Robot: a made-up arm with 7 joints. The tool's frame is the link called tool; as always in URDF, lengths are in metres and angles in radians. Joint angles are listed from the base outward.
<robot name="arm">
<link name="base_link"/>
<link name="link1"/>
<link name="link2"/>
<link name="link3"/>
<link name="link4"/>
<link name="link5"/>
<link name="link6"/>
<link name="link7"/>
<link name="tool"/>
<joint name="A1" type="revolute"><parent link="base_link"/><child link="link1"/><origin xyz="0 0 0.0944" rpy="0 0 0"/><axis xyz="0 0 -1"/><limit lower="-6.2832" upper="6.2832"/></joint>
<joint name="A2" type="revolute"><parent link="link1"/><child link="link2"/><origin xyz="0 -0.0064 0.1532" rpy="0 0 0"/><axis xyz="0 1 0"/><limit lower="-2.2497" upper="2.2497"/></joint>
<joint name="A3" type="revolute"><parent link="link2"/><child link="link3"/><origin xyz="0 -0.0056 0.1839" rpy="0 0 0"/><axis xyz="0 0 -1"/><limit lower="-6.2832" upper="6.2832"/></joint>
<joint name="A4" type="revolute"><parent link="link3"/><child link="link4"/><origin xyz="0 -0.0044 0.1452" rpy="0 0 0"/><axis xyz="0 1 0"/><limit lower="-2.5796" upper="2.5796"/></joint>
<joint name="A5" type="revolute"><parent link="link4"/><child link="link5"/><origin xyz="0 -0.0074 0.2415" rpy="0 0 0"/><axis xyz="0 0 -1"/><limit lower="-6.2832" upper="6.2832"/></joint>
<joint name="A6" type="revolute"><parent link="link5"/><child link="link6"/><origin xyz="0 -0.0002 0.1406" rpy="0 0 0"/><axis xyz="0 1 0"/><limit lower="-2.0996" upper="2.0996"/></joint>
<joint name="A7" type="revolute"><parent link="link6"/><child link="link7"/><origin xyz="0 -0.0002 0.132" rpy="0 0 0"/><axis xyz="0 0 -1"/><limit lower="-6.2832" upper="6.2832"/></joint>
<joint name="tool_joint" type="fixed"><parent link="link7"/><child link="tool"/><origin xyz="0 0 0" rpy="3.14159 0 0"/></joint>
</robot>
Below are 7 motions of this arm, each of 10 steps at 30 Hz.
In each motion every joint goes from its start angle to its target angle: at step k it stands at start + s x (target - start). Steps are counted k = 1, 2, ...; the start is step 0. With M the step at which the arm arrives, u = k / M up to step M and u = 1 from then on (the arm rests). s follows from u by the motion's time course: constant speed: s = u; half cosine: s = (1 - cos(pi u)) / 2; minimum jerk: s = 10 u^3 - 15 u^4 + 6 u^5.
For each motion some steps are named. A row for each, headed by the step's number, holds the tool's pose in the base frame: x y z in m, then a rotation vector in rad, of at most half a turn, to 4 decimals.
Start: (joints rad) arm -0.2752 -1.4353 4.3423 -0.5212 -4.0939 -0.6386 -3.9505
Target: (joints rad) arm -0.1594 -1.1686 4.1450 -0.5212 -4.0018 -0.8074 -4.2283
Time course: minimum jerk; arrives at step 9
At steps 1, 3, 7, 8, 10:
1: -0.6758 -0.4191 0.3794 -0.6162 1.1144 0.0922
3: -0.6770 -0.3971 0.4241 -0.6463 1.1359 0.0139
7: -0.6552 -0.3142 0.5767 -0.7729 1.2060 -0.2553
8: -0.6512 -0.3066 0.5897 -0.7857 1.2117 -0.2787
10: -0.6505 -0.3053 0.5921 -0.7880 1.2127 -0.2828

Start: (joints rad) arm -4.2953 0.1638 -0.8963 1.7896 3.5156 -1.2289 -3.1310
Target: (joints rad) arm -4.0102 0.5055 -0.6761 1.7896 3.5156 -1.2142 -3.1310
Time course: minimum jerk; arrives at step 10
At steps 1, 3, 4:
1: 0.1106 -0.3839 0.3213 0.1180 0.2496 2.1595
3: 0.0793 -0.3952 0.3031 0.1340 0.1795 2.0897
4: 0.0477 -0.4030 0.2839 0.1487 0.1109 2.0190

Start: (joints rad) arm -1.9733 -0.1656 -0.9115 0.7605 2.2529 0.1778 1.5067
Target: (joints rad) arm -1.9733 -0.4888 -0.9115 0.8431 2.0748 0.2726 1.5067
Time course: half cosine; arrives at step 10
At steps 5, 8, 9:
5: -0.2307 -0.0881 0.9861 -2.6288 1.3177 -0.6665
8: -0.2037 -0.1648 0.9747 -2.6374 1.2770 -0.5641
9: -0.1991 -0.1780 0.9717 -2.6383 1.2697 -0.5470

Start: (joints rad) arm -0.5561 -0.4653 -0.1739 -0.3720 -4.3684 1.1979 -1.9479
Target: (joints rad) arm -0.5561 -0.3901 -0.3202 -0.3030 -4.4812 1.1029 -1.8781
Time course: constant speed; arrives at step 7
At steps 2, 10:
2: -0.2884 -0.3865 0.8347 -1.3590 -1.1370 -0.6553
10: -0.2304 -0.3571 0.8924 -1.4718 -1.2479 -0.4528

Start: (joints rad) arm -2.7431 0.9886 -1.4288 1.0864 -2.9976 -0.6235 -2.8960
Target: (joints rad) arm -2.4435 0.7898 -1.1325 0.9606 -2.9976 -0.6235 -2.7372
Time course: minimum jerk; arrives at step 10
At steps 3, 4, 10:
3: -0.6153 -0.1933 0.4454 -0.9372 0.8907 0.4236
4: -0.6307 -0.1509 0.4494 -0.8452 0.9461 0.3944
10: -0.6553 0.0523 0.4841 -0.4091 1.1349 0.2588

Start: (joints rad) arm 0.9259 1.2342 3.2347 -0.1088 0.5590 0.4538 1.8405
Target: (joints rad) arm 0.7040 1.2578 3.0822 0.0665 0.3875 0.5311 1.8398
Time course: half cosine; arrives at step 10
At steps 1, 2, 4, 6, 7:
1: 0.5012 -0.6088 0.5152 -2.3873 0.0950 1.0848
2: 0.5096 -0.5988 0.5211 -2.4076 0.0543 1.0654
4: 0.5362 -0.5632 0.5415 -2.4710 -0.0912 0.9923
6: 0.5627 -0.5190 0.5659 -2.5320 -0.2738 0.8923
7: 0.5725 -0.4993 0.5766 -2.5530 -0.3566 0.8439

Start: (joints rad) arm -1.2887 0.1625 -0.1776 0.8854 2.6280 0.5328 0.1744
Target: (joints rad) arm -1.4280 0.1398 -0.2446 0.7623 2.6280 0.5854 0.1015
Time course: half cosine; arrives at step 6
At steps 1, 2, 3, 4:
1: 0.1157 0.4371 0.8745 1.8926 -1.6711 0.1114
2: 0.1001 0.4301 0.8857 1.9570 -1.6389 0.0894
3: 0.0798 0.4192 0.9004 2.0436 -1.5906 0.0575
4: 0.0607 0.4068 0.9146 2.1282 -1.5373 0.0235

